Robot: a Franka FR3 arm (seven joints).
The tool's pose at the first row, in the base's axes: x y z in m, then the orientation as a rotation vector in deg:
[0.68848, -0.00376, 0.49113, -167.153, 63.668, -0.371]
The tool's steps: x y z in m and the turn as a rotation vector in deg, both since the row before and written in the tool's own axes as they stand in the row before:
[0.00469, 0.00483, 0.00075, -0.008, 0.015, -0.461]
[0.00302, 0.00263, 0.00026, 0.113, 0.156, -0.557]
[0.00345, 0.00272, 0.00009, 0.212, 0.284, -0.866]
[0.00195, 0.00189, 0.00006, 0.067, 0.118, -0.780]
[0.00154, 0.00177, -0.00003, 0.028, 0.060, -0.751]
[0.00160, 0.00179, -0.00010, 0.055, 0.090, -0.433]
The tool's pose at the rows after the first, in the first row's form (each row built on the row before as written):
[0.68878, -0.01047, 0.49027, -167.421, 63.000, -0.396]
[0.68932, -0.01443, 0.48995, -167.677, 62.170, -0.694]
[0.69016, -0.01874, 0.48980, -168.047, 60.872, -1.238]
[0.69045, -0.02144, 0.48970, -168.439, 59.722, -1.460]
[0.69053, -0.02378, 0.48970, -168.825, 58.617, -1.576]
[0.69067, -0.02618, 0.48977, -169.026, 57.974, -1.744]

